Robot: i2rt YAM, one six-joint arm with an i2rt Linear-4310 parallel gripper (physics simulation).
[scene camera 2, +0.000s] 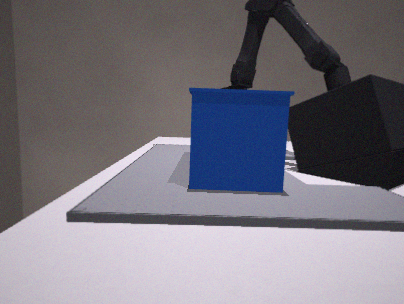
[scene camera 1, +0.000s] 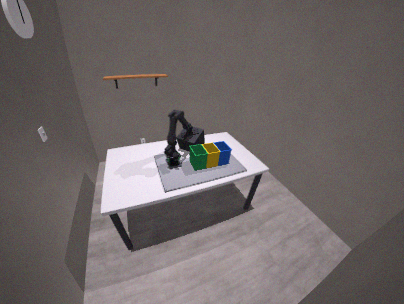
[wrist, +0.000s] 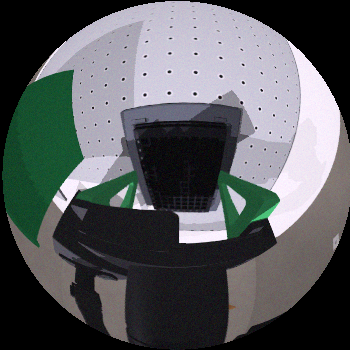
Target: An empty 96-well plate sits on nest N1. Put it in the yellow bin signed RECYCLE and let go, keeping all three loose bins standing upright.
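Frame: origin at the arm's base, x ahead, y left, z up, level; millimetres.
Seen in the pictures: gripper, fingertip midpoint: [scene camera 1: 174,161] [wrist: 177,174]; arm's base at its link origin: [scene camera 2: 342,96] [scene camera 1: 190,133] [wrist: 85,267].
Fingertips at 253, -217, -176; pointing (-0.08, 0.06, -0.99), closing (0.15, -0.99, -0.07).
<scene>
Offsets run from my fingertips to a thing's middle, as dx, dy, dz. Level surfaces: height alone.
The dark 96-well plate @[-5, -4, -2] [wrist: 180,165] sits in the grey nest @[-5, -4, -13] [wrist: 181,114] on the pegboard mat. My gripper [wrist: 177,174] [scene camera 1: 174,164] is open, its green fingers one on each side of the near part of the plate. The plate's far part lies beyond the fingertips. Whether the fingers touch it I cannot tell. The yellow bin @[+51, +362, +69] [scene camera 1: 213,156] stands upright between the green bin @[+63, +232, +69] [scene camera 1: 199,158] [wrist: 42,150] and the blue bin @[+38, +492, +69] [scene camera 1: 224,154] [scene camera 2: 239,142], which are upright too. The yellow bin does not show in scene camera 2, behind the blue one. The RECYCLE sign is not readable.
The green bin is the nearest bin to my gripper, at the left in the wrist view. The grey mat @[dz -21] [scene camera 1: 172,182] [scene camera 2: 125,200] lies on the white table @[dz -34] [scene camera 1: 127,185]. A large black box [scene camera 1: 193,137] [scene camera 2: 345,130] is behind the bins, beside the arm.
</scene>
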